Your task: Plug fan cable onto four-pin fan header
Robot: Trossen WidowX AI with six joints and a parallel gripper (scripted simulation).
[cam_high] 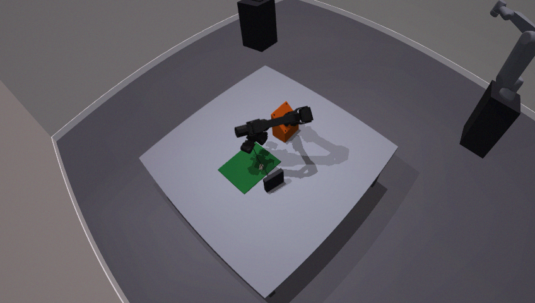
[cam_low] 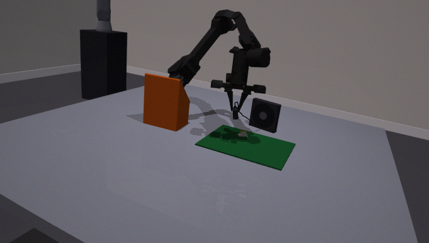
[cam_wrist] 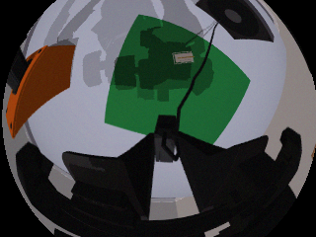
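My gripper tip is now 6 cm short of the green board, 2 cm to the right of it and 13 cm above it. The rest, counted from my gripper tip: dark plug: 1 cm to the right; then black fan: 7 cm ahead, 21 cm to the left, 6 cm below.
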